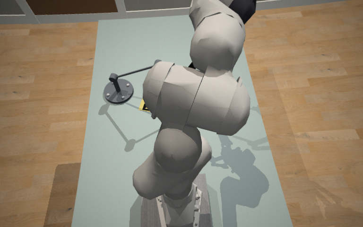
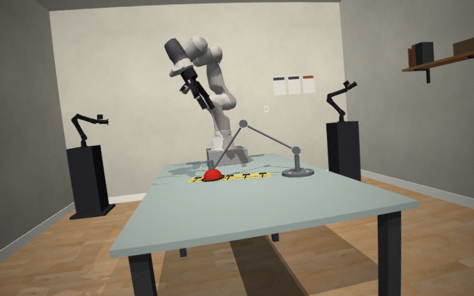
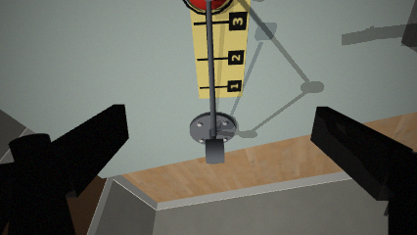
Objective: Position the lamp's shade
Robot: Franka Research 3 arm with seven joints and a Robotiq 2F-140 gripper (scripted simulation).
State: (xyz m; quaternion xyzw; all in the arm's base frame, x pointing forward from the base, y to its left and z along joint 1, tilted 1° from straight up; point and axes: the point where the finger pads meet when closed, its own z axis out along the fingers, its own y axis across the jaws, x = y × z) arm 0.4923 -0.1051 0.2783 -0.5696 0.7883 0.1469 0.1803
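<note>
Right now my hand is 380 mm above the yellow numbered strip, 70 mm to the right of it and 10 mm past it. Also, from my hand: round grey foot 410 mm to the left, 350 mm below, 120 mm ahead.
</note>
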